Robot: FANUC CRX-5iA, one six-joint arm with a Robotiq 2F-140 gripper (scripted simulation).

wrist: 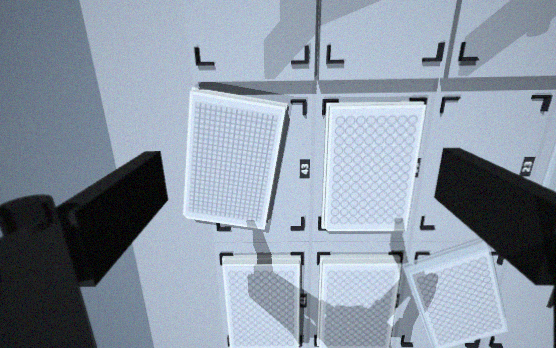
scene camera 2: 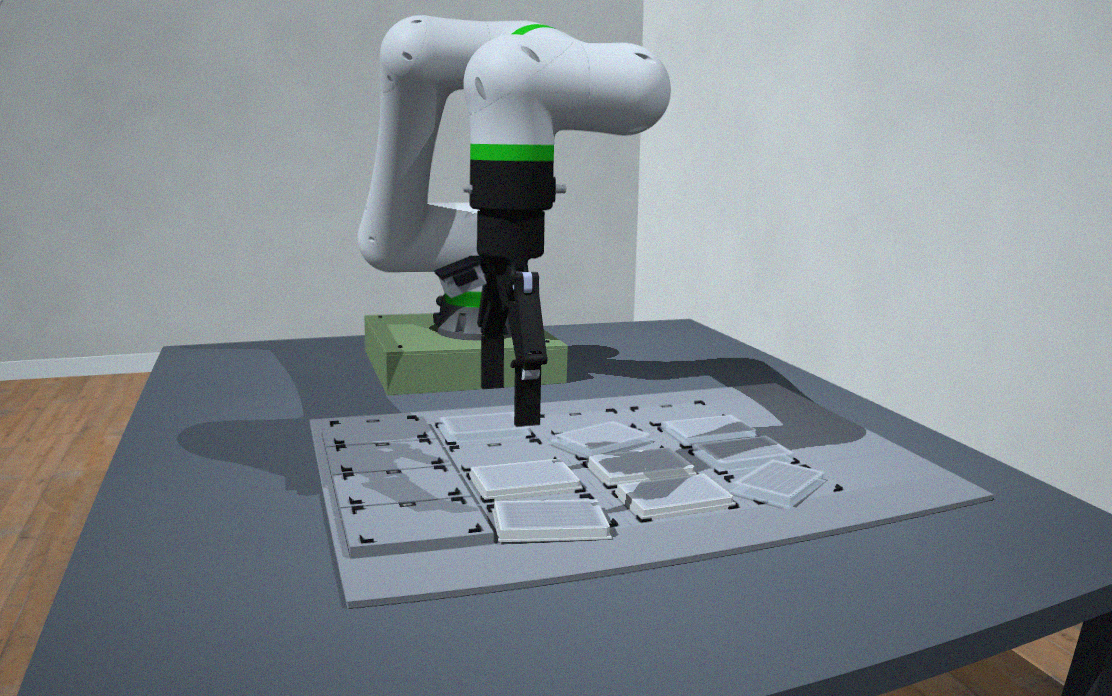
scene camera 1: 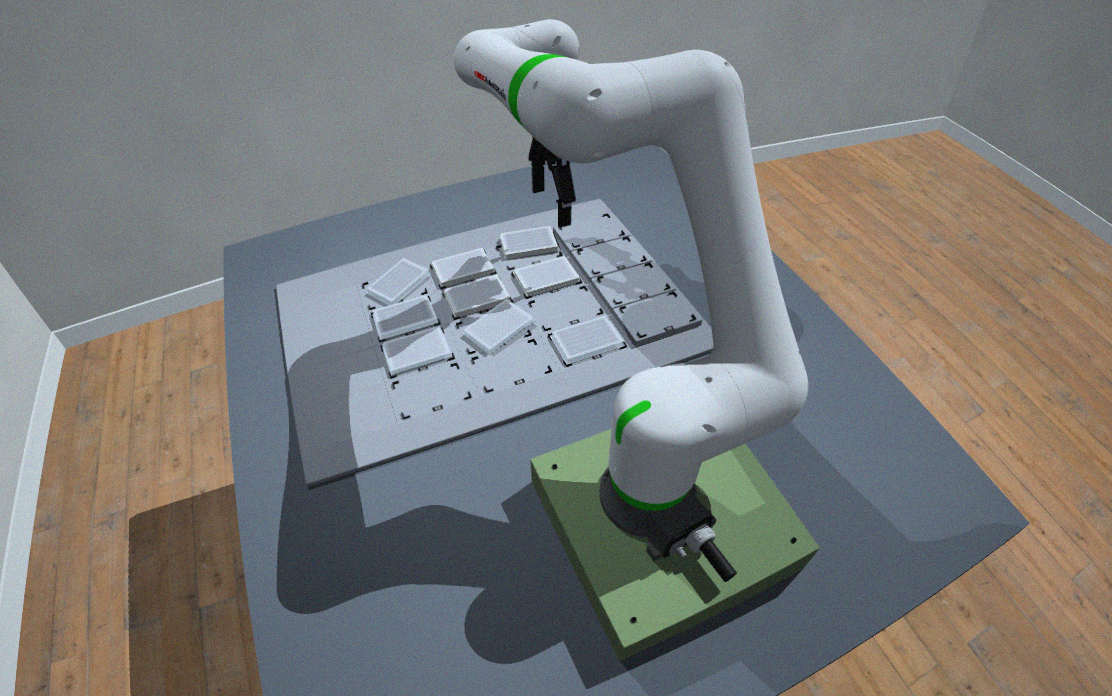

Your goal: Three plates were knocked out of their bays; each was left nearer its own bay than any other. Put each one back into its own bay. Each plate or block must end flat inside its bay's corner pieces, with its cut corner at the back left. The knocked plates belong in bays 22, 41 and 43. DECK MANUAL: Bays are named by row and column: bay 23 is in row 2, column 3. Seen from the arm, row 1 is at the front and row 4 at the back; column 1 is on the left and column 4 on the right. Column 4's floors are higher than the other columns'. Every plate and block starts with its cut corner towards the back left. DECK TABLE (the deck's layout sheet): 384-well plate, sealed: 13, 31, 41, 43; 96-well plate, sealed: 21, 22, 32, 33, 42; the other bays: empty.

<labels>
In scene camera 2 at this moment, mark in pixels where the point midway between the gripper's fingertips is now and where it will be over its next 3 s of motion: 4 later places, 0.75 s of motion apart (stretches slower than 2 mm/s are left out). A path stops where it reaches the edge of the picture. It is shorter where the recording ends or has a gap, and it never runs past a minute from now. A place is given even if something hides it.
My gripper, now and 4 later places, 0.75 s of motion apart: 508, 405; 536, 408; 599, 402; 646, 399; 698, 394
</labels>
